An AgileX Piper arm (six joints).
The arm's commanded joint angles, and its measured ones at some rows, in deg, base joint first. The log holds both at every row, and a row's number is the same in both.
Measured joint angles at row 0:
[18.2, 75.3, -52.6, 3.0, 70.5, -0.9]
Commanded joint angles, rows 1 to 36:
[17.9, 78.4, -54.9, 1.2, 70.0, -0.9]
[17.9, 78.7, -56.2, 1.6, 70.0, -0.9]
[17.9, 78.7, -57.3, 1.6, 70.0, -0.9]
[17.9, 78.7, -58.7, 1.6, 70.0, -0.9]
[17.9, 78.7, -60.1, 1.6, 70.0, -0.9]
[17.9, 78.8, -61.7, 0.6, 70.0, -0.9]
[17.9, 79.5, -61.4, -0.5, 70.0, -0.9]
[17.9, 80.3, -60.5, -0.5, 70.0, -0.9]
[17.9, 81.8, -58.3, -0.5, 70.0, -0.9]
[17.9, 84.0, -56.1, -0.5, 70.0, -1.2]
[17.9, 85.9, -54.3, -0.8, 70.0, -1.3]
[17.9, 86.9, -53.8, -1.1, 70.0, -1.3]
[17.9, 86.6, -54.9, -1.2, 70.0, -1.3]
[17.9, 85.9, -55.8, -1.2, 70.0, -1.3]
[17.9, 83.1, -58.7, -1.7, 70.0, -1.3]
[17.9, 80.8, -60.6, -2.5, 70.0, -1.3]
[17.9, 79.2, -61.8, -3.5, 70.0, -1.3]
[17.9, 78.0, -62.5, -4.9, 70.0, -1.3]
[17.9, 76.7, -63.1, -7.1, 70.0, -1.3]
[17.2, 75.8, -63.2, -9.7, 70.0, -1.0]
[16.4, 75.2, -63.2, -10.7, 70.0, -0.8]
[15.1, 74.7, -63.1, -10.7, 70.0, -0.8]
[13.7, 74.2, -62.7, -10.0, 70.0, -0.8]
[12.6, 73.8, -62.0, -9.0, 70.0, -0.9]
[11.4, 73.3, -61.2, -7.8, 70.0, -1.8]
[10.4, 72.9, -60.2, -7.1, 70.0, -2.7]
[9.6, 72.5, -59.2, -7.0, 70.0, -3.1]
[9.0, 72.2, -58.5, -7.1, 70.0, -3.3]
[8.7, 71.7, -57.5, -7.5, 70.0, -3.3]
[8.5, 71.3, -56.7, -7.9, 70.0, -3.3]
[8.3, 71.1, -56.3, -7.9, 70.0, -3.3]
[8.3, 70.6, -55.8, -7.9, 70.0, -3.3]
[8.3, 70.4, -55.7, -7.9, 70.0, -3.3]
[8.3, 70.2, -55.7, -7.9, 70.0, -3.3]
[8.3, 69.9, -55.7, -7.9, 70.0, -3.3]
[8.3, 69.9, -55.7, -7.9, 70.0, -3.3]
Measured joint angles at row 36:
[8.7, 70.9, -56.0, -7.9, 70.3, -2.8]
